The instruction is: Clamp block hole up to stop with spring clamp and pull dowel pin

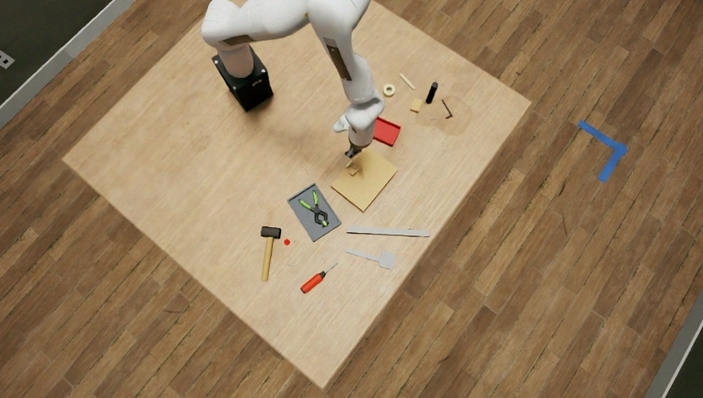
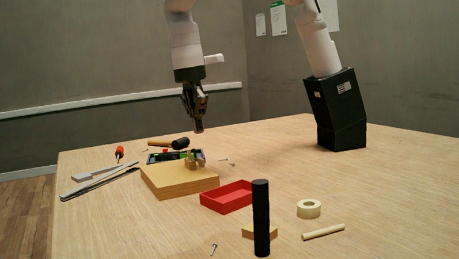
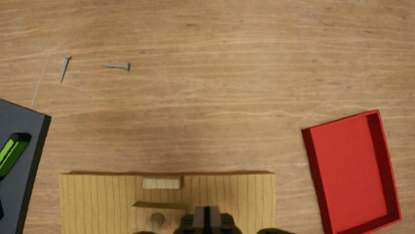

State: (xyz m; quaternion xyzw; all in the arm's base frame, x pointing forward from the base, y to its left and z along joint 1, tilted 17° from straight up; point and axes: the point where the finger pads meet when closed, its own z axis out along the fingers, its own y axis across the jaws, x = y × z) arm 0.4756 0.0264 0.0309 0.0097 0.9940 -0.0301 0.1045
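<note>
Right now the dowel pin is 1 cm ahead of my hand, 4 cm to the right of it and 9 cm below it. Round my hand: wooden block (1 cm ahead, 4 cm to the right, 10 cm below); then tan bench board (5 cm ahead, 4 cm to the right, 12 cm below); then red tray (15 cm to the left, 14 cm below).
</note>
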